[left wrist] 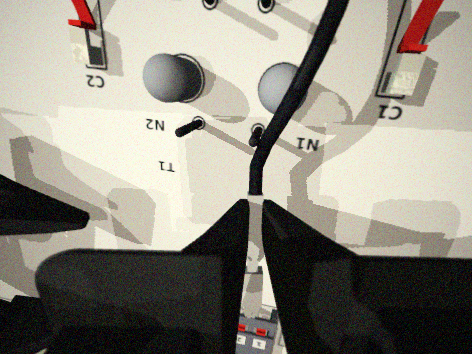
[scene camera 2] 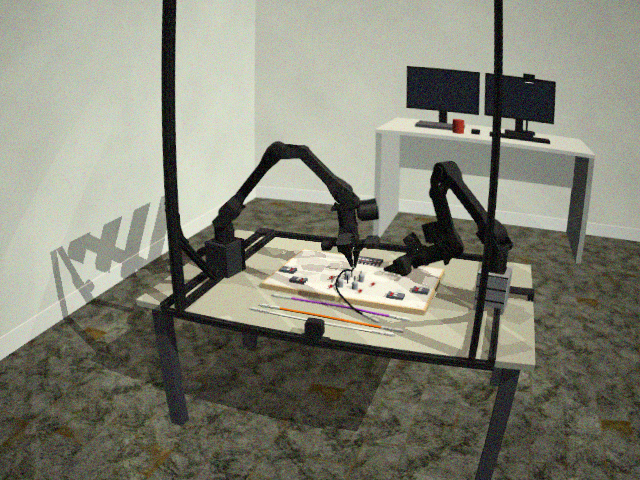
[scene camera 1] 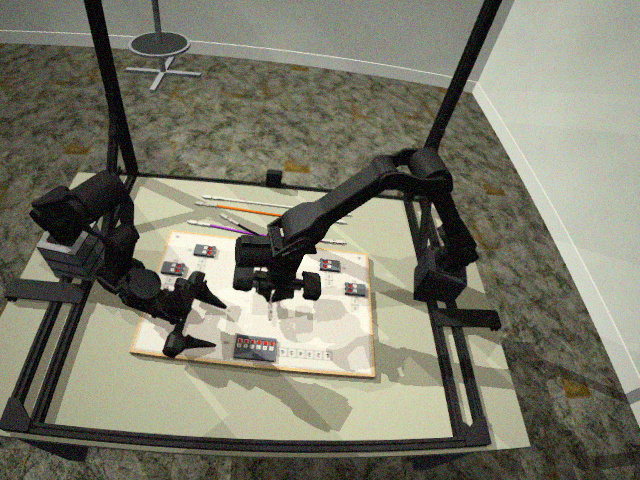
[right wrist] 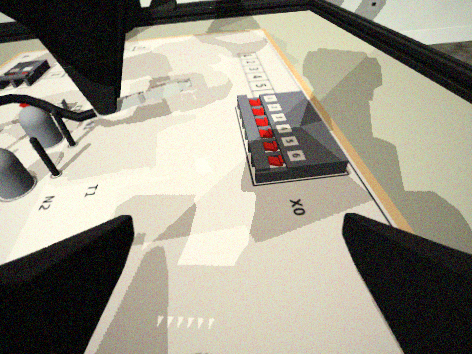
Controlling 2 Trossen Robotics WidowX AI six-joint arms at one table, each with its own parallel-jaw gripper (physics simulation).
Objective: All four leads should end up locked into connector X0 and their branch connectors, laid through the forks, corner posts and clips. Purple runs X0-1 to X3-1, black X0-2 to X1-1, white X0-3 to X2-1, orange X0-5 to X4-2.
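Pixels of known places: left gripper, fingertip midpoint: (left wrist: 254, 208) (scene camera 2: 353, 267) (scene camera 1: 269, 300) (right wrist: 110, 111); right gripper, fingertip midpoint: (scene camera 2: 388, 266) (scene camera 1: 221, 326) (right wrist: 239, 224); left arm's base, origin of the base link: (scene camera 2: 224, 240) (scene camera 1: 447, 264); right arm's base, origin of the base link: (scene camera 2: 495, 269) (scene camera 1: 66, 233).
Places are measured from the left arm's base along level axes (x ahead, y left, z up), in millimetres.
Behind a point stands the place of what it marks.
Note:
My left gripper (scene camera 1: 271, 298) {x 404, y 174, z -72 mm} (scene camera 2: 354, 266) {x 404, y 174, z -72 mm} (left wrist: 254, 208) {x 404, y 174, z -72 mm} is shut on the black lead's pale end (left wrist: 255, 220) {x 403, y 176, z -66 mm} (right wrist: 132, 101) {x 404, y 191, z -66 mm}, above the board and apart from connector X0 (scene camera 1: 255, 347) {x 406, y 288, z -83 mm} (right wrist: 305, 137) {x 423, y 300, z -83 mm}. The black lead (scene camera 2: 338, 289) {x 436, y 12, z -85 mm} (left wrist: 300, 75) {x 404, y 115, z -59 mm} passes over the N1 fork and a grey post (left wrist: 274, 86) {x 411, y 120, z -66 mm}, then curves down to the table. My right gripper (scene camera 1: 220, 326) {x 491, y 262, z -79 mm} (right wrist: 239, 224) {x 491, y 262, z -79 mm} is open and empty beside X0, low over the board. The purple lead (scene camera 1: 227, 227) {x 577, y -31, z -105 mm} (scene camera 2: 341, 305) {x 475, y -40, z -104 mm}, orange lead (scene camera 1: 248, 209) {x 543, y -114, z -105 mm} (scene camera 2: 330, 317) {x 484, y -123, z -106 mm} and white lead (scene camera 1: 242, 200) {x 571, y -146, z -103 mm} lie behind the board in scene camera 1.
Branch connectors (scene camera 1: 205, 250) {x 599, y 72, z -83 mm} (scene camera 1: 172, 268) {x 655, y 148, z -82 mm} (scene camera 1: 329, 265) {x 286, y 26, z -82 mm} (scene camera 1: 355, 288) {x 210, y 76, z -83 mm} stand near the sides of the board (scene camera 1: 351, 356) {x 195, y 252, z -92 mm}. Another grey post (left wrist: 165, 77) {x 452, y 127, z -66 mm} stands by N2. Red-tipped clips C1 (left wrist: 415, 35) {x 365, y 91, z -88 mm} and C2 (left wrist: 84, 17) {x 504, y 113, z -89 mm} flank the posts. One right finger (left wrist: 65, 220) {x 500, y 213, z -67 mm} shows close to the left gripper.

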